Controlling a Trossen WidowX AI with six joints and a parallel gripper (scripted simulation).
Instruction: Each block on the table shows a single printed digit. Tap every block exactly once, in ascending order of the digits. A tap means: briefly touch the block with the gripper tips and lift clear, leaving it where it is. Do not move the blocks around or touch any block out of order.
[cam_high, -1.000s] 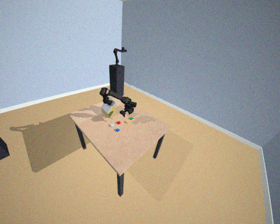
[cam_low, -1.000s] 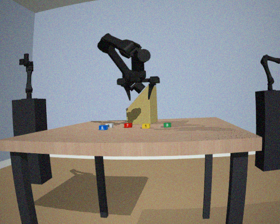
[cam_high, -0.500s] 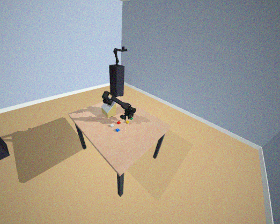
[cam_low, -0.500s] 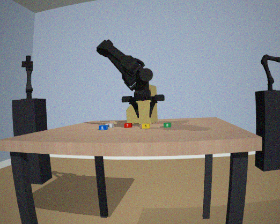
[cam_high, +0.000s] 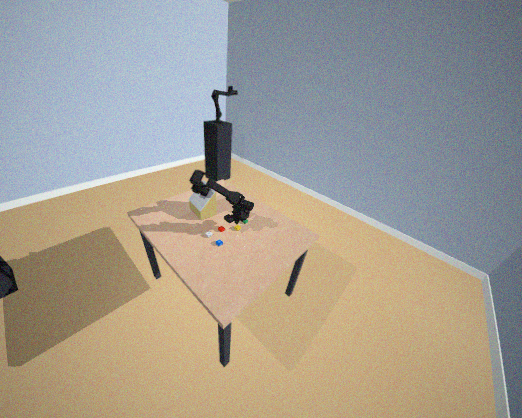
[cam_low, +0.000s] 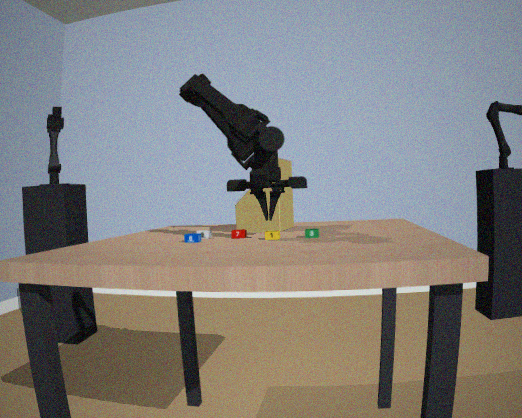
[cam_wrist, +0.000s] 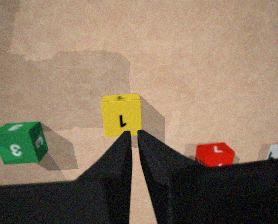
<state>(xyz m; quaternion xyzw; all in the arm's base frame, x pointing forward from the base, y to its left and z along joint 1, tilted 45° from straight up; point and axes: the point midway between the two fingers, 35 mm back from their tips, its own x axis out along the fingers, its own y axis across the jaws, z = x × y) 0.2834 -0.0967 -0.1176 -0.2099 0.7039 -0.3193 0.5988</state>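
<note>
The yellow block lies 10 mm to the left of my gripper tip and 30 mm below it. The rest, counted from my gripper tip: green block 10 mm behind, 100 mm to the left, 30 mm below; red block 70 mm behind, 80 mm to the right, 30 mm below; blue block 20 mm ahead, 180 mm to the right, 30 mm below.
</note>
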